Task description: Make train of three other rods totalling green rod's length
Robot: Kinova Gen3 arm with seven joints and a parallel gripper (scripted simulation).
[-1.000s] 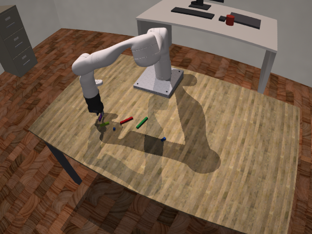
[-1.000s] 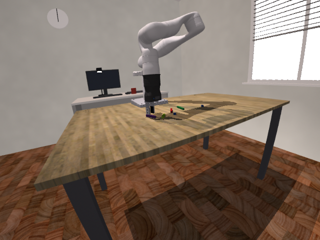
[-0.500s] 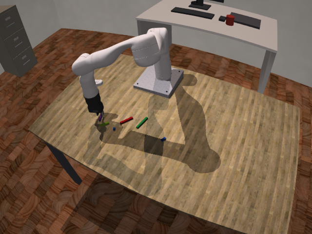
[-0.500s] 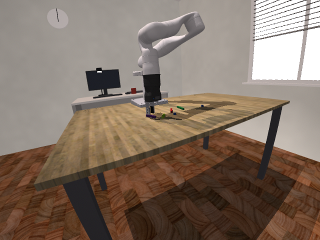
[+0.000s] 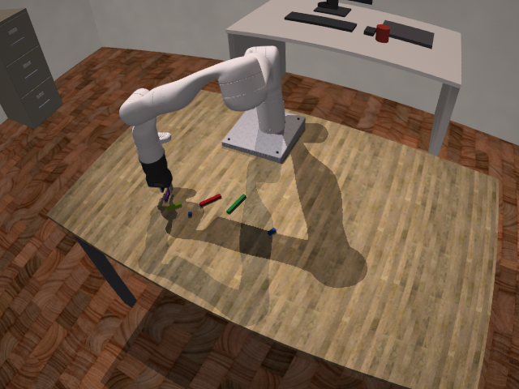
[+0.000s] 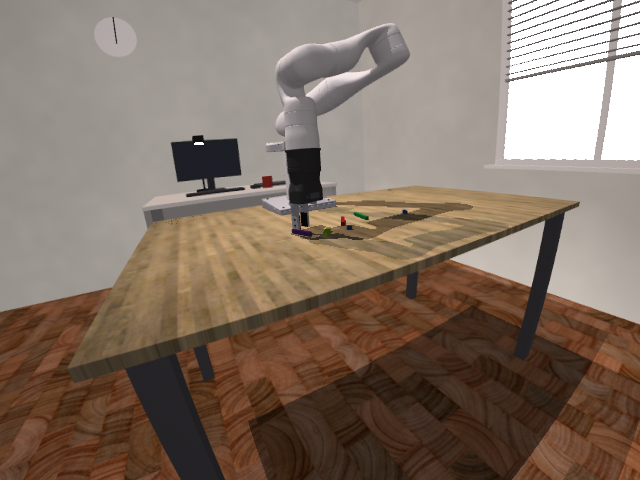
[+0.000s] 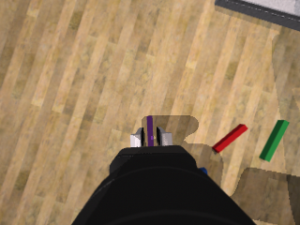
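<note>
My hand is 3 cm above the purple rod. The rest, counted from my hand: green rod (22 cm to the left, 8 cm behind, 3 cm below); then red rod (14 cm to the left, 5 cm behind, 3 cm below); then lime rod (5 cm to the left, 3 cm below, 3 cm ahead).
</note>
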